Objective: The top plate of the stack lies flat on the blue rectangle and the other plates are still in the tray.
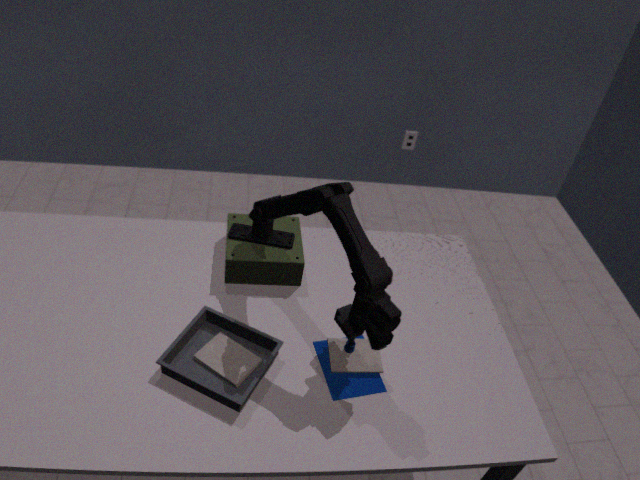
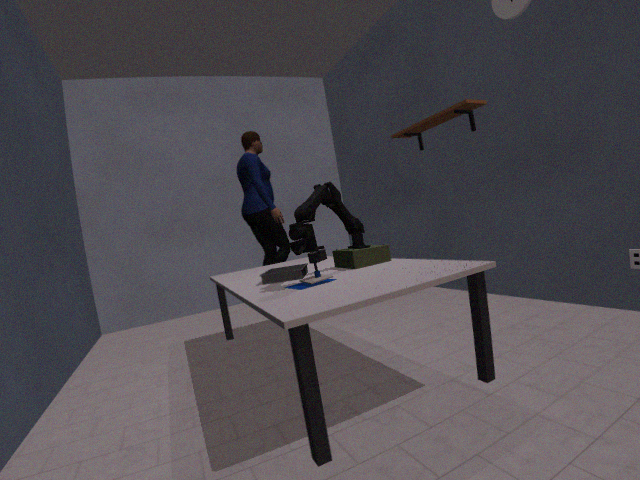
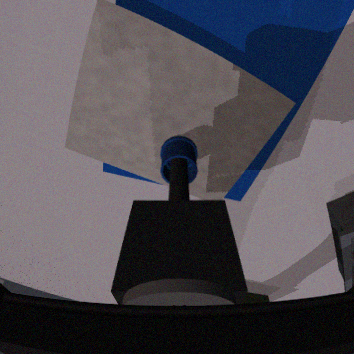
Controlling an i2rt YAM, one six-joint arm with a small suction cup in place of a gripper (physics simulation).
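Seen in the pictures: hand, tool point: [image 1: 348, 350] [image 2: 318, 278] [image 3: 178, 146]; arm's base, link origin: [image 1: 261, 237] [image 2: 358, 247].
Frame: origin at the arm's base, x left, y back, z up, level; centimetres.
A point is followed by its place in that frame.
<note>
A grey square plate [image 1: 357, 362] {x 33.5, y -35.8, z -7.4 cm} [image 3: 140, 98] {x 35.5, y -33.7, z -7.3 cm} is over the far part of the blue rectangle [image 1: 356, 387] [image 2: 305, 284] [image 3: 281, 21], turned against it, with one side past the rectangle's edge. My suction cup [image 1: 350, 347] [image 2: 316, 271] {x 30.8, y -31.8, z -8.1 cm} [image 3: 179, 154] presses on the plate near its edge and holds it. I cannot tell if the plate rests on the rectangle or hangs just above it. The dark grey tray [image 1: 201, 385] {x -4.6, y -53.7, z -4.5 cm} [image 2: 283, 273] {x 9.0, y -45.0, z -5.3 cm} [image 3: 345, 239] {x 11.7, y -35.8, z -4.4 cm} stands to the left, with the other plates [image 1: 227, 357] {x -0.9, y -41.3, z -8.0 cm} lying flat inside.
The arm's green base block [image 1: 263, 258] {x 2.4, y -9.9, z 0.4 cm} [image 2: 361, 255] {x 13.6, y -3.8, z -3.1 cm} stands behind the tray and rectangle. A person in blue [image 2: 256, 196] stands beyond the table's far side. A wall shelf [image 2: 439, 118] hangs high on the right wall.
</note>
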